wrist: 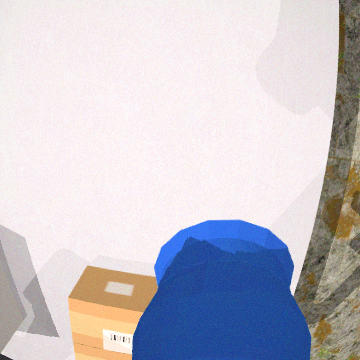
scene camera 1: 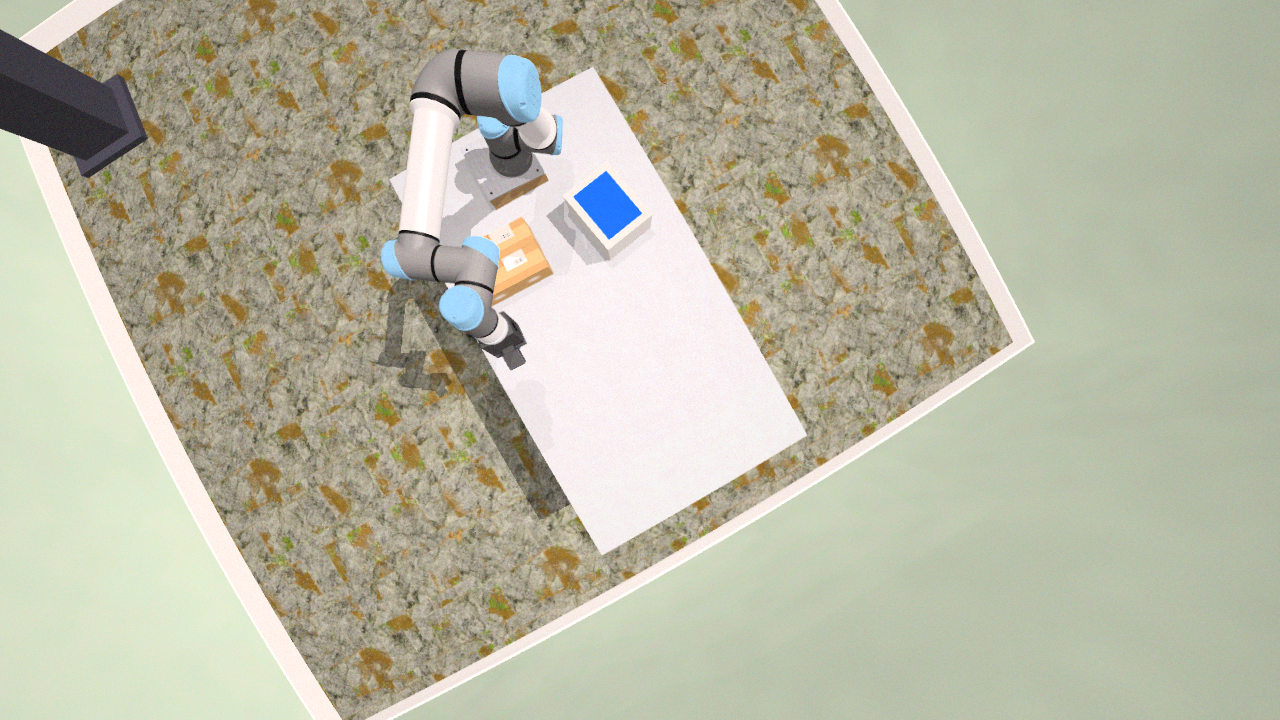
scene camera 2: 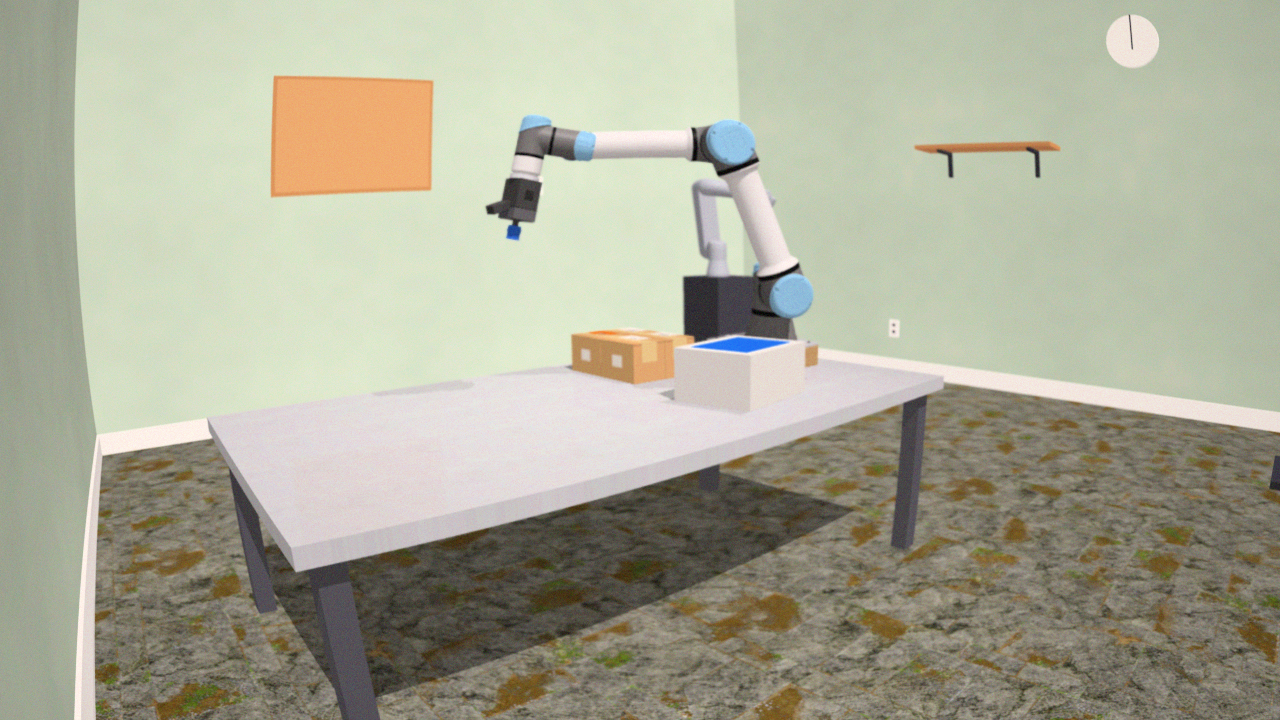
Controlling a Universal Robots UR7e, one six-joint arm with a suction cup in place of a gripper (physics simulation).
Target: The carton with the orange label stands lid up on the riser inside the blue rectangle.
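Places are measured from the arm's base along level axes (x ahead, y left, z up), in centimetres.
Pixels of known places: hand at its tool point: (wrist: pixel 223 278) (scene camera 2: pixel 512 239); arm's base at its link origin: (scene camera 1: pixel 511 157).
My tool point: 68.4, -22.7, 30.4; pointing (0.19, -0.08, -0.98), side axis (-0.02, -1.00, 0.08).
Note:
For each thing: its top centre in the pictures, then the offset to it from my tool point, as dx, dy, dz. Level surfaces: height alone.
- carton with the orange label, top centre: (scene camera 2: pixel 600 334) (scene camera 1: pixel 488 281) -29.8, -5.1, -27.0
- white riser at its top centre: (scene camera 2: pixel 742 344) (scene camera 1: pixel 607 204) -33.3, +44.7, -25.1
- blue rectangle at its top centre: (scene camera 2: pixel 742 344) (scene camera 1: pixel 607 204) -33.3, +44.7, -25.1
- light table at its surface level: dz -37.1
Several brown cartons (scene camera 1: pixel 528 252) (scene camera 2: pixel 653 360) (wrist: pixel 112 305) stand packed together on the table. The carton with the orange label (scene camera 2: pixel 584 345) is at the far left of this group in the scene camera 2 view, where a little orange shows on top. The arm hides it in scene camera 1, and the cup hides it in the wrist view. The white riser (scene camera 1: pixel 631 236) (scene camera 2: pixel 713 376) (wrist: pixel 9 305) stands apart from the cartons, with the blue rectangle (scene camera 1: pixel 607 205) (scene camera 2: pixel 740 344) on its top and no carton on it. My blue suction cup (scene camera 2: pixel 512 231) (wrist: pixel 222 300) is open and holds nothing, high above the table beside the cartons.
The light table (scene camera 1: pixel 662 376) (scene camera 2: pixel 429 456) (wrist: pixel 150 125) carries the cartons, the riser and the arm's base plate (scene camera 1: pixel 494 179) at one end. A dark pedestal (scene camera 2: pixel 713 306) with a grey arm stands behind it. The table's edge runs down the right of the wrist view.

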